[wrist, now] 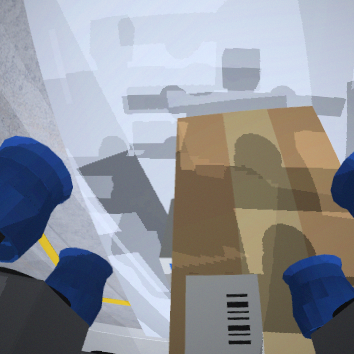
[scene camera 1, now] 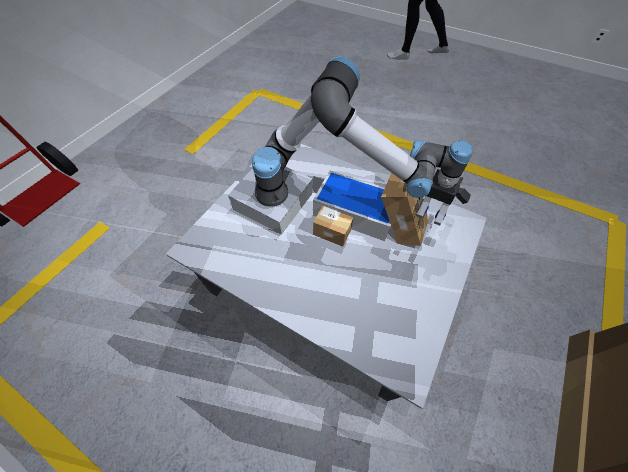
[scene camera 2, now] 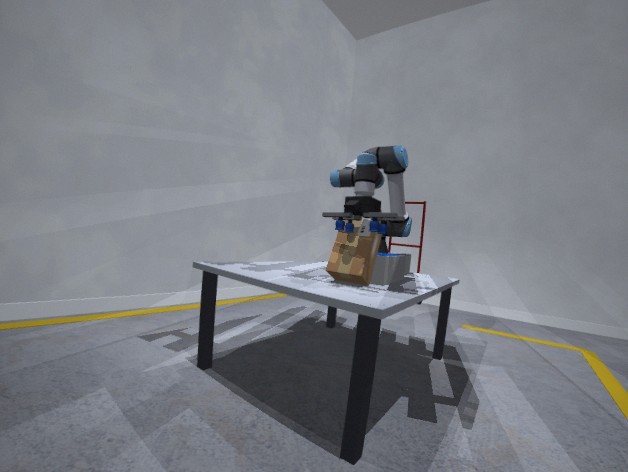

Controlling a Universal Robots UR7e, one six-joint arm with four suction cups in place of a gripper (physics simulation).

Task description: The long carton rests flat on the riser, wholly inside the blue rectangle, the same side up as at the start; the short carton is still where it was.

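Places are measured from the arm's base along level axes (x left, y back, z up), in centimetres.
Where they show: end effector, tool point: [wrist: 197,235] [scene camera 1: 436,201] [scene camera 2: 360,231]; arm's base, origin of the base link: [scene camera 1: 271,193].
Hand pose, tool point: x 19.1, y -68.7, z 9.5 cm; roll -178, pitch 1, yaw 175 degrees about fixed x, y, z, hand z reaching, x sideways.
Each offset is from my tool point to the centre of the thing. Level surfaces: height alone.
The long carton @(dx -5.3, dy +9.8, dz -4.8 cm) [scene camera 1: 398,208] [scene camera 2: 350,258] [wrist: 205,225] stands steeply tilted, its lower end on the table, leaning at the riser's end. Its taped, labelled side faces the cups. My gripper [scene camera 1: 431,212] [scene camera 2: 361,226] [wrist: 192,235] is beside and above its upper part, cups downward. Two cups overlap the carton in the wrist view, two hang beside it; no cup shows a seal on it, so I read the gripper as open. The riser @(dx -4.6, dy +31.8, dz -14.4 cm) [scene camera 1: 373,229] [scene camera 2: 393,268] bears the blue rectangle @(dx -4.6, dy +31.8, dz -8.4 cm) [scene camera 1: 350,195]. The short carton @(dx -20.0, dy +37.1, dz -15.3 cm) [scene camera 1: 332,228] sits on the table beside the riser's long side.
The table @(dz -20.4 cm) [scene camera 1: 314,299] [scene camera 2: 284,279] carries the arm's grey base block [scene camera 1: 253,213] left of the riser. A red hand truck [scene camera 1: 40,195] [scene camera 2: 422,233] stands on the floor. A large brown box [scene camera 1: 609,395] is at the lower right. A person's legs [scene camera 1: 412,25] show at the back.
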